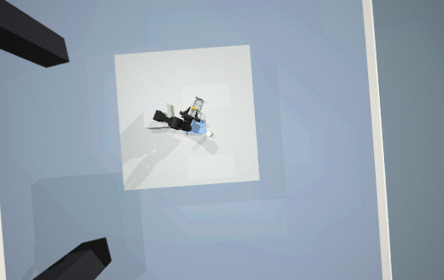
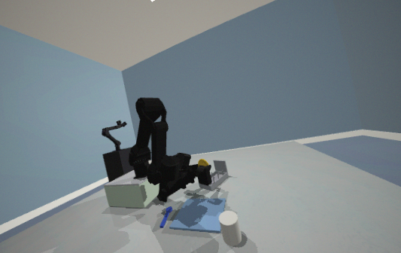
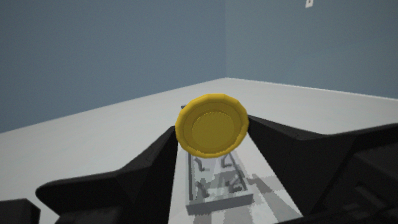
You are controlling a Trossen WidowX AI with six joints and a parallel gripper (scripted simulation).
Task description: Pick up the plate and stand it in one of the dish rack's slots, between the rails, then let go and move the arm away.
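My gripper tip is now 70 mm above the dish rack, 30 mm to the right of it and 20 mm short of it. The rest, counted from my gripper tip: white cup 250 mm to the right, 70 mm below, 70 mm ahead; yellow plate 10 mm to the right; blue spoon 160 mm to the right, 140 mm behind, 90 mm below.
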